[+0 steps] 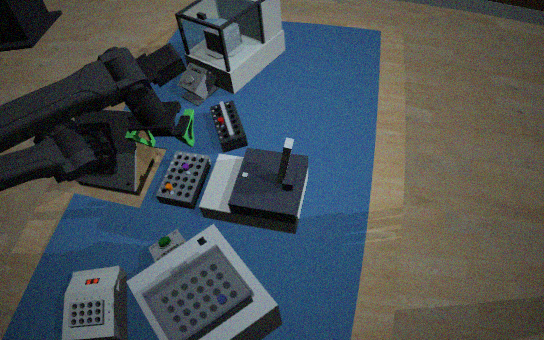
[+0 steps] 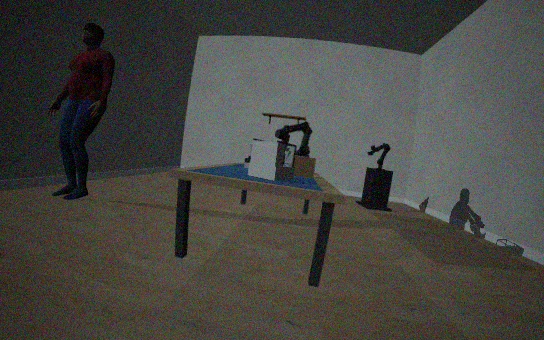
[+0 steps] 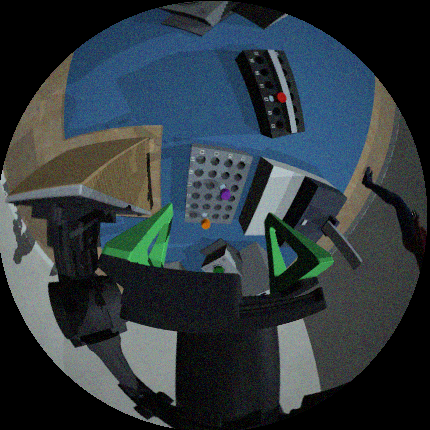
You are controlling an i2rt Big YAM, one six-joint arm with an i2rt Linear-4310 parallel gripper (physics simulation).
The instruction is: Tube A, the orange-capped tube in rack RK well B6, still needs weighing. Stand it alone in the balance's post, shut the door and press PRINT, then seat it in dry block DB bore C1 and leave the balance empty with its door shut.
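Pixels of known places: gripper, between the fingertips: (image 1: 172,144) (image 3: 221,212); arm's base, origin of its link: (image 1: 101,147) (image 2: 303,164) (image 3: 74,208).
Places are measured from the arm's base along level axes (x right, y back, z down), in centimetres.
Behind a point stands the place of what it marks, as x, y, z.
Observation:
The orange-capped tube (image 1: 168,186) {6.9, -18.8, 3.4} (image 3: 206,224) {6.5, -18.9, 3.4} sits in an end row of the grey rack (image 1: 162,195) {7.8, -16.8, 5.9} (image 3: 189,202) {4.0, -16.3, 5.8}, which also holds a purple-capped tube (image 1: 186,166) {1.4, -21.5, 3.4} (image 3: 225,194) {1.1, -21.1, 3.4}. My gripper (image 1: 166,131) (image 3: 221,212) {-0.2, -19.4, -2.0} is open and empty, its green fingers apart above the mat near the rack. The balance (image 1: 257,62) {-37.0, -31.2, 5.0} (image 2: 262,160) {-52.8, -29.9, -0.9}, a white base with a dark-framed glass enclosure, stands at the far end of the mat; its door state is unclear. A white block with a small bore grid and red display (image 1: 115,300) {33.1, -14.8, 3.4}, likely the dry block, stands at the near left.
A black rack (image 1: 235,145) {-8.4, -30.1, 7.4} (image 3: 267,127) {-8.4, -26.5, 5.9} holds a red-capped tube. A dark-lidded device (image 1: 265,200) {9.9, -40.4, 0.8} with an upright handle stands beside the grey rack. A large white device (image 1: 265,295) {30.1, -43.7, -4.6} holds a blue-capped tube. A green-button box (image 1: 167,244) {20.8, -23.0, 1.8} and a wooden-sided box (image 3: 117,172) {-4.5, -10.1, -1.5} stand nearby.

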